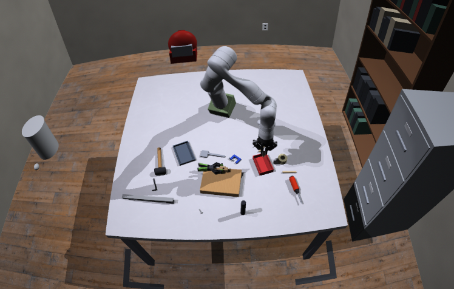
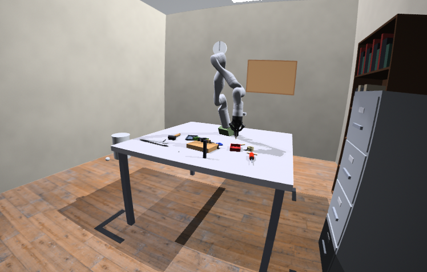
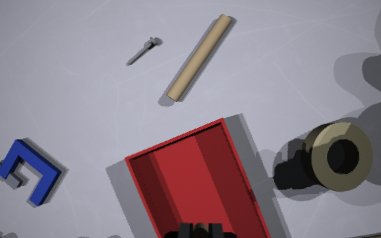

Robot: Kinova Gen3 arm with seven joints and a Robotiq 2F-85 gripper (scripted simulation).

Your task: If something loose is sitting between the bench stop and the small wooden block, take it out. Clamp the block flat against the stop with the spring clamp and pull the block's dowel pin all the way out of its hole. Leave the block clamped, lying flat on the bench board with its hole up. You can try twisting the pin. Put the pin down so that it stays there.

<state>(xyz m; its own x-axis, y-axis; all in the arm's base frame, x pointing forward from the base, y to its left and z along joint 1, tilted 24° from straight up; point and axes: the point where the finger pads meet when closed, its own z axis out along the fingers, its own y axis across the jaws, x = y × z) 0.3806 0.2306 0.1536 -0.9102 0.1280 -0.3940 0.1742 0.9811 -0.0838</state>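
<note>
The red tray is 110 mm below my hand. Round my hand: round dowel pin 20 mm below; then wooden bench board 230 mm to the right, 100 mm below, 90 mm ahead; then wooden block 210 mm to the right, 80 mm below, 40 mm ahead.
</note>
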